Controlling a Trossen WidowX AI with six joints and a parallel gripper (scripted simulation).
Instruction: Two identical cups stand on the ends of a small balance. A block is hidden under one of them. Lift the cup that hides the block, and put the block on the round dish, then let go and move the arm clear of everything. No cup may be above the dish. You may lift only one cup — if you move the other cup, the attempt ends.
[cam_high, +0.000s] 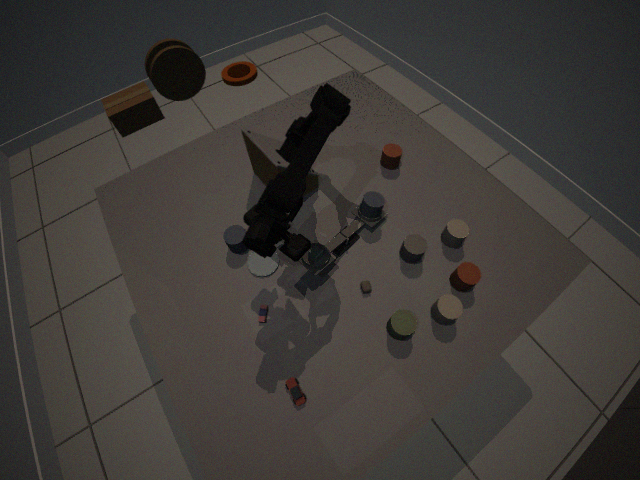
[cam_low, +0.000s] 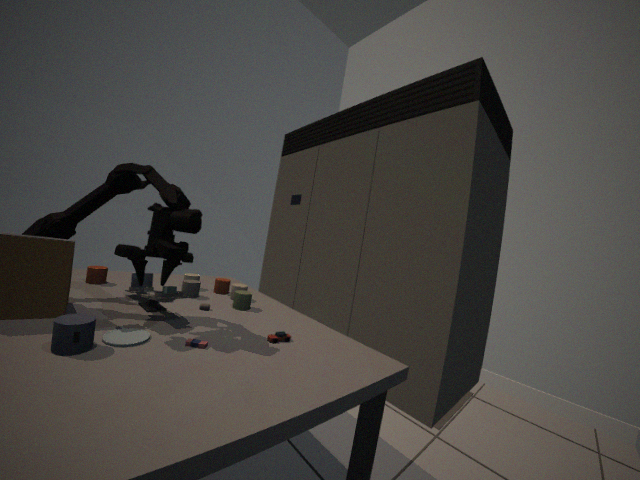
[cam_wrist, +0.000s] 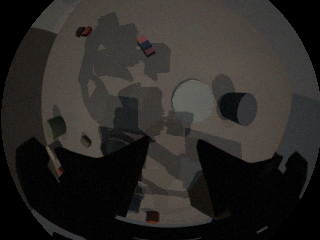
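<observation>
Right now the teal block is 70 mm ahead of my gripper tip, 70 mm to the left of it and 30 mm below it. From my gripper tip the other things lie so: balance beam: 60 mm ahead, 200 mm to the left, 80 mm below; then cup: 150 mm behind, 90 mm to the right, 80 mm below; then round dish: 50 mm behind, 50 mm to the right, 120 mm below.
</observation>
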